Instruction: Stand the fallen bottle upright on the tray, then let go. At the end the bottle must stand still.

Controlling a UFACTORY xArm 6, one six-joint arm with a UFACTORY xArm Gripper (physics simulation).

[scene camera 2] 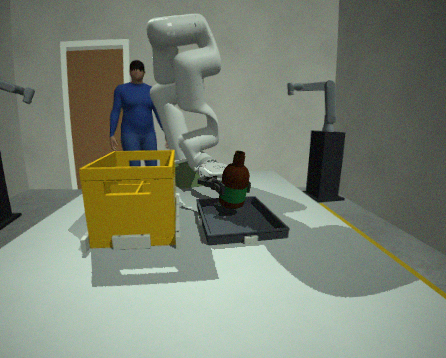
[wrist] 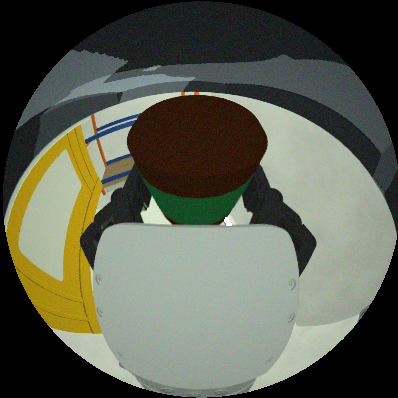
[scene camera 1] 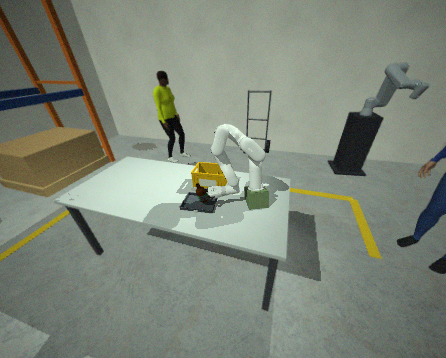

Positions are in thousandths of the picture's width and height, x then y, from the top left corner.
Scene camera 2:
my gripper: 530, 529
yellow crate: 266, 557
dark tray: 499, 630
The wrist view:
my gripper: 494, 403
dark tray: 496, 134
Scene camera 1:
yellow crate: 467, 487
